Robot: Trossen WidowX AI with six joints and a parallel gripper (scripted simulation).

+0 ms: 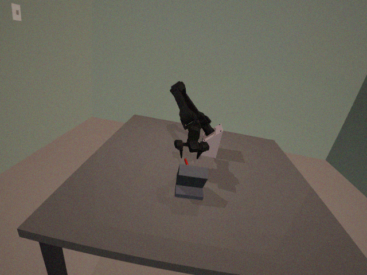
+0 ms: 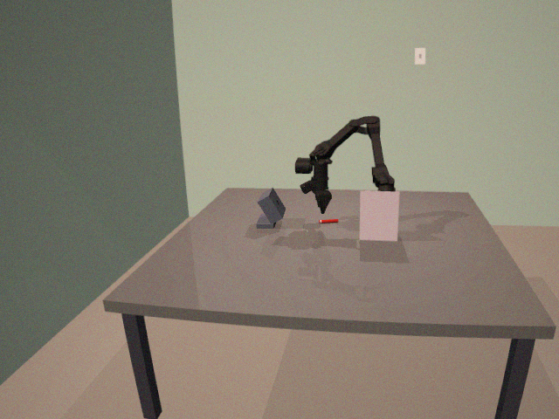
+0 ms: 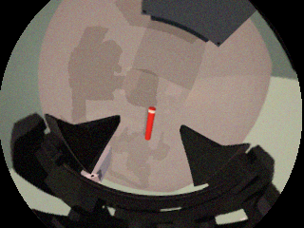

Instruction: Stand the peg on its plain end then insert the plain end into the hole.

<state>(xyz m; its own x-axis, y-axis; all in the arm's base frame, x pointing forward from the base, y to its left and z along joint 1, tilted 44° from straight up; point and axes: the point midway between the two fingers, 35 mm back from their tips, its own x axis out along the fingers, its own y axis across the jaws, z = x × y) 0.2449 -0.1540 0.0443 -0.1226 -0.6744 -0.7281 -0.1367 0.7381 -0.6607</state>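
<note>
My gripper tip is 50 mm above the red peg and 20 mm past it. Also, from my gripper tip: blue-grey sloped panel 200 mm ahead, 20 mm above, 10 mm to the right.
</note>
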